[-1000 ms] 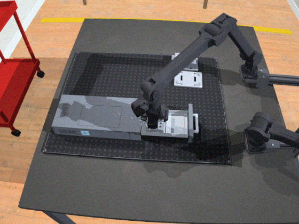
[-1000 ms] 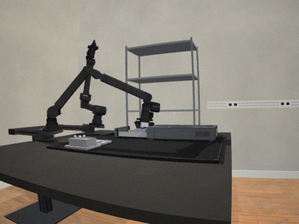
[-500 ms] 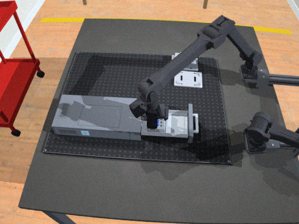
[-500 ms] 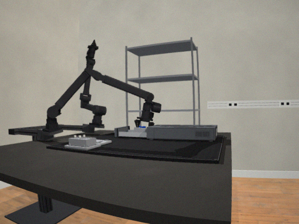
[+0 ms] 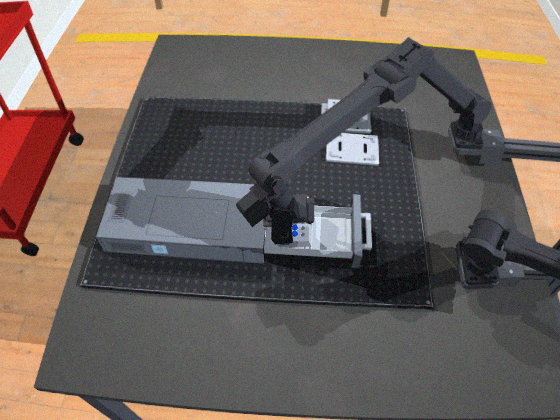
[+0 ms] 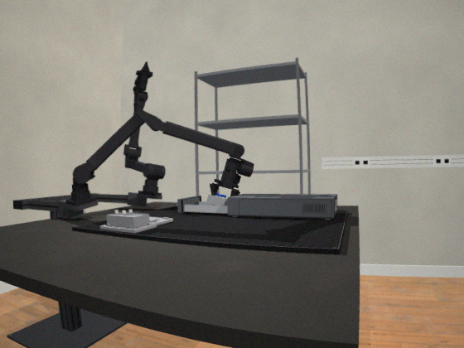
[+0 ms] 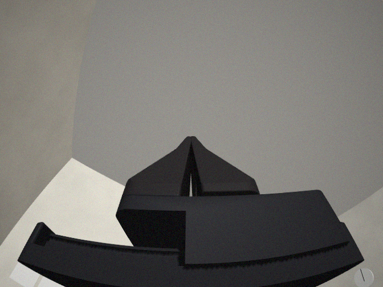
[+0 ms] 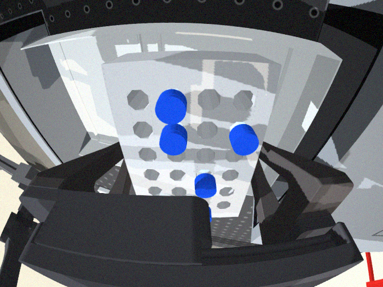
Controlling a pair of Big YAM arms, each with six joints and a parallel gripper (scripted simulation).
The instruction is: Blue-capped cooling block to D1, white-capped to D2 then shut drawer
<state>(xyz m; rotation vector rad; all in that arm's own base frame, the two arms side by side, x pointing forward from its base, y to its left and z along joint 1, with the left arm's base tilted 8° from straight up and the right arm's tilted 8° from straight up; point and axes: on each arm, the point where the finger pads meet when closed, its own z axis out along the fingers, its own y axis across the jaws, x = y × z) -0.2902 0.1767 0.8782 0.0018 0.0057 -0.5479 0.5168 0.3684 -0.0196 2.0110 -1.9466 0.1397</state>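
Now: the cooler COLD 11 cm ahead of my right hand, 2 cm to the left of it and 1 cm below it. From my right hand the other things lie so: slot D1 (35 cm to the right, 14 cm behind, 5 cm below); slot D2 (48 cm to the right, 10 cm behind, 5 cm below); perforated deck (16 cm to the right, 11 cm ahead, 6 cm below).
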